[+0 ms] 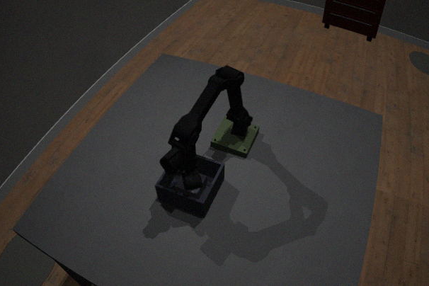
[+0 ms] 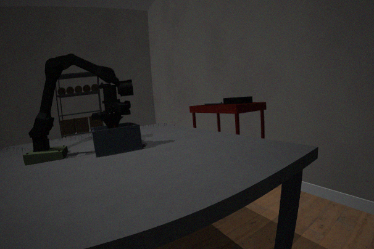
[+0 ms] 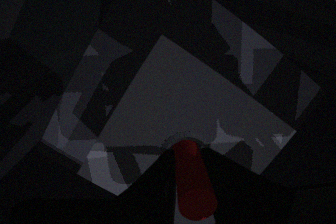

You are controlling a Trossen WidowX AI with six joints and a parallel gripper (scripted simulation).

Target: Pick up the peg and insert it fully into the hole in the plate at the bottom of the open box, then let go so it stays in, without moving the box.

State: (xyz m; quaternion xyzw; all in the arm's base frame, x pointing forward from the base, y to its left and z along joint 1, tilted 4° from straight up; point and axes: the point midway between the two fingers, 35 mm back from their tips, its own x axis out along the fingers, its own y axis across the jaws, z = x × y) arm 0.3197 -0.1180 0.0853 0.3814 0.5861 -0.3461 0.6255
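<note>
My gripper is now 40 mm above the red peg. Round my hand: box (70 mm below); then grey plate (50 mm below).
</note>
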